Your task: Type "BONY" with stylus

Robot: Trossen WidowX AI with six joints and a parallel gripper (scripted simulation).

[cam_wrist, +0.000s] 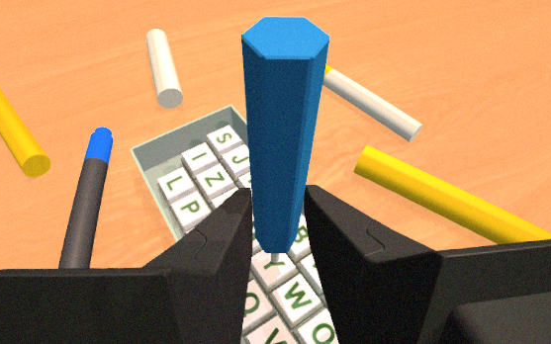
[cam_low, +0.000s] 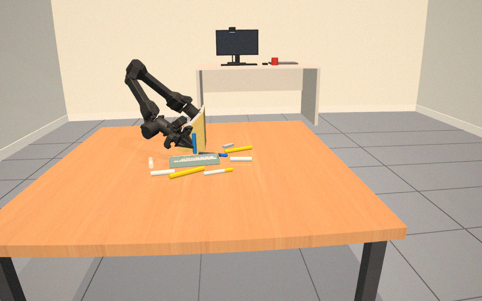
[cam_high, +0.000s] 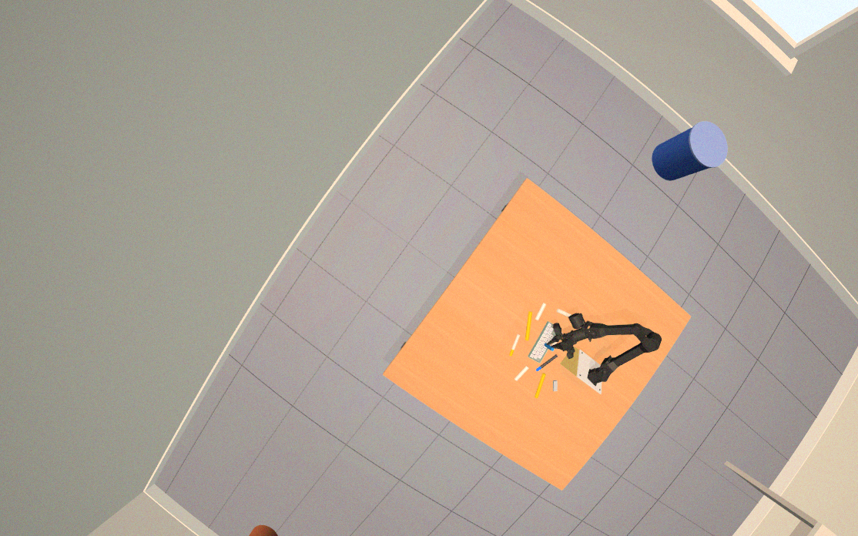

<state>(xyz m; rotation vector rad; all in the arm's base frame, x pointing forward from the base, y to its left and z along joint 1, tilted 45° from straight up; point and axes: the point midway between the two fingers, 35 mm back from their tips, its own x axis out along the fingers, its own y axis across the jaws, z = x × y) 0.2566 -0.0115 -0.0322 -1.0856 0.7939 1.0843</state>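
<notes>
My gripper tip is now 1 cm past the N key, 6 cm to the left of it and 6 cm above it. Also, from my gripper tip: yellow marker (12 cm ahead, 1 cm to the right, 7 cm below); then blue stylus (2 cm below); then D key (1 cm ahead, 6 cm to the right, 6 cm below).
</notes>
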